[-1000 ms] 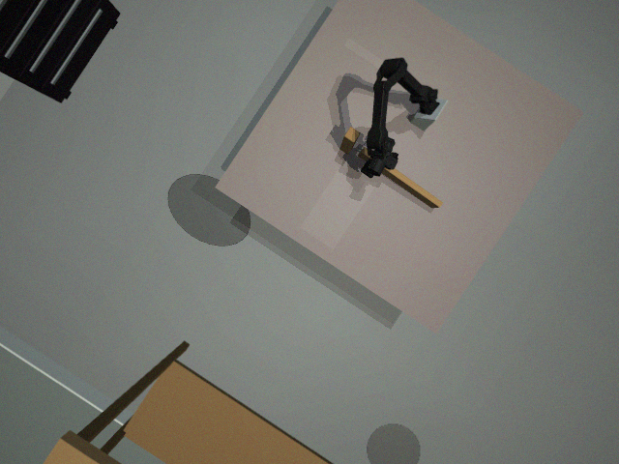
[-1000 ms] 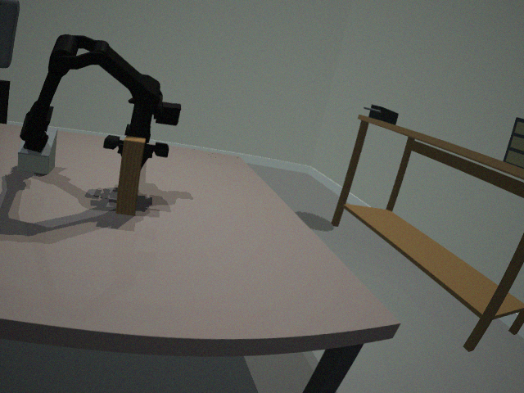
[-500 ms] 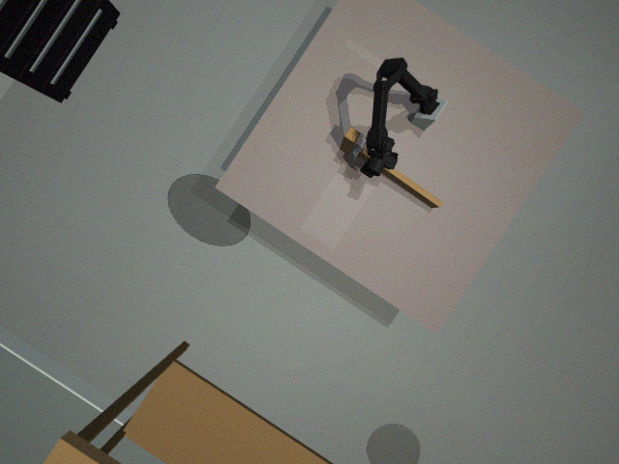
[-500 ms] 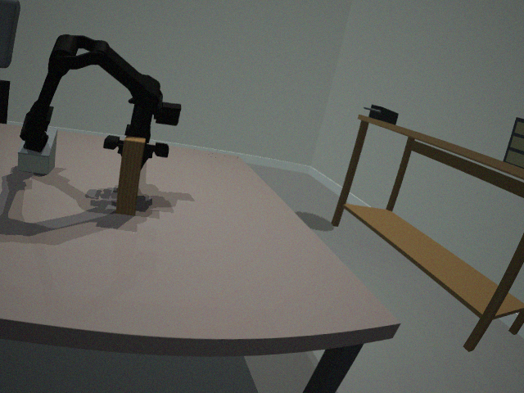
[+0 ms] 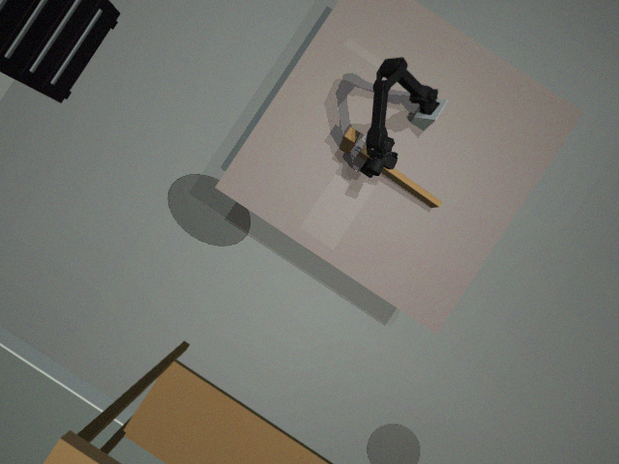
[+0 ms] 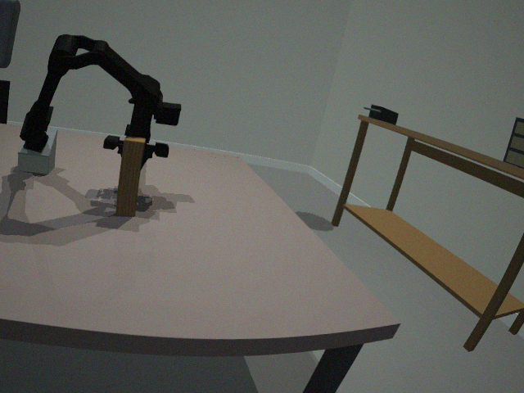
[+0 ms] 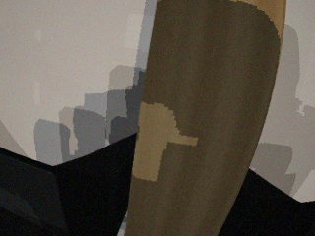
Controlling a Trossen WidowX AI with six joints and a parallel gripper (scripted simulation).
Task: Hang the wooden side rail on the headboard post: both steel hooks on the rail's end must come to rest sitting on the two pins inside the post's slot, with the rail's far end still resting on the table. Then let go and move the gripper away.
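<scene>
Now: gripper tip 140 mm to the left of the wooden headboard post, 40 mm below it and 10 mm short of it.
</scene>
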